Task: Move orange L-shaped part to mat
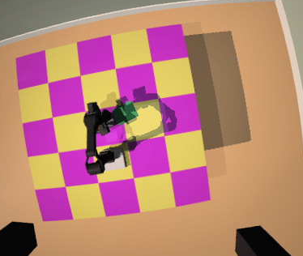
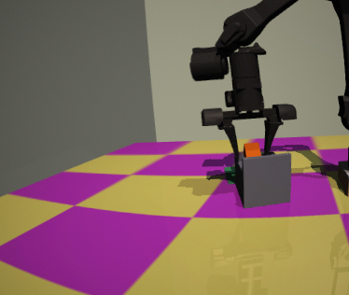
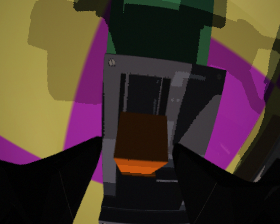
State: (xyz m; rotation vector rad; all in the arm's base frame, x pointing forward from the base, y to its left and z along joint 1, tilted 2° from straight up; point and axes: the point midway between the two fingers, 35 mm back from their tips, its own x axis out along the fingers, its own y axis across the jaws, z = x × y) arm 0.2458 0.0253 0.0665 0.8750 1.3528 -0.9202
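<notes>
The orange L-shaped part is 30 mm below my gripper tip, 30 mm behind it and 20 mm to the left of it. From my gripper tip the other things lie so: green mat (140 mm to the right, 80 mm below, 40 mm ahead); then grey tray (80 mm below, 20 mm behind).
</notes>
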